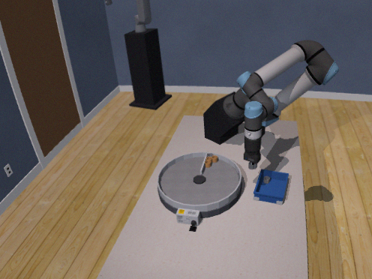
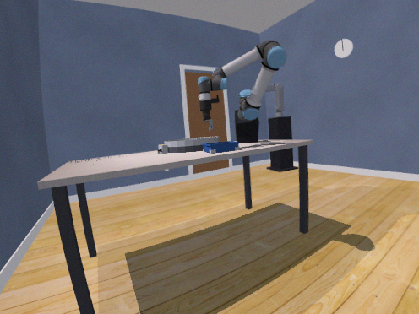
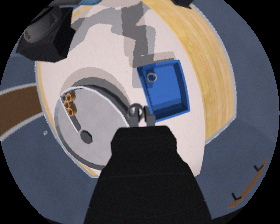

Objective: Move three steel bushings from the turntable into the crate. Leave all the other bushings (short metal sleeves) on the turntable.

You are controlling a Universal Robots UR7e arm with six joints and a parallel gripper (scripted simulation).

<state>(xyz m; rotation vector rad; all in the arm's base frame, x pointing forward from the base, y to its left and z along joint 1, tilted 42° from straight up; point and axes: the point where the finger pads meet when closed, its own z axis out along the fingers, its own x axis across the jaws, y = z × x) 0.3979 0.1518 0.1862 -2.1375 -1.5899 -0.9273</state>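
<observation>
Now: hand 13 cm above the blue crate, 9 cm to the right of it and 2 cm past it. From my hand the other things lie so: round grey turntable (26 cm to the right, 10 cm below, 8 cm ahead).
</observation>
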